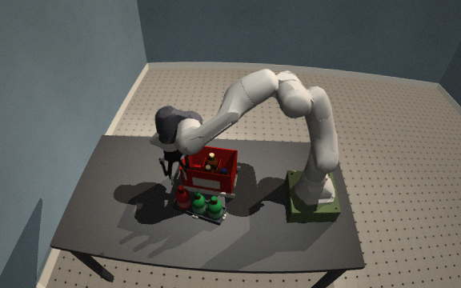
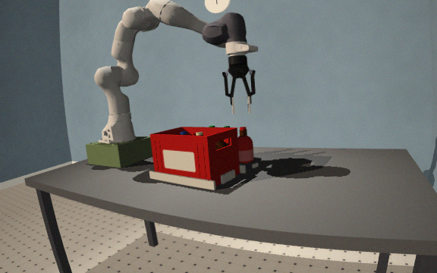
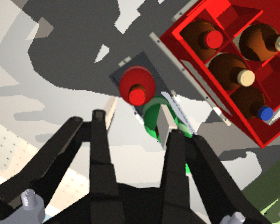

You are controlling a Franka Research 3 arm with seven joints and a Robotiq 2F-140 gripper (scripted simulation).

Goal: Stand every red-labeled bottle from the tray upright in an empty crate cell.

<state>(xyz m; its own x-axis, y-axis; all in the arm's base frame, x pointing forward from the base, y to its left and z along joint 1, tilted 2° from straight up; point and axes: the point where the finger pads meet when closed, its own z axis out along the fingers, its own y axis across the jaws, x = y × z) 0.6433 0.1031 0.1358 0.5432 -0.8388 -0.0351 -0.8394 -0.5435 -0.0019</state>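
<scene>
The red-labeled bottle is 16 cm below my hand. Round my hand: red crate: 19 cm to the right, 16 cm below, 11 cm behind.
</scene>
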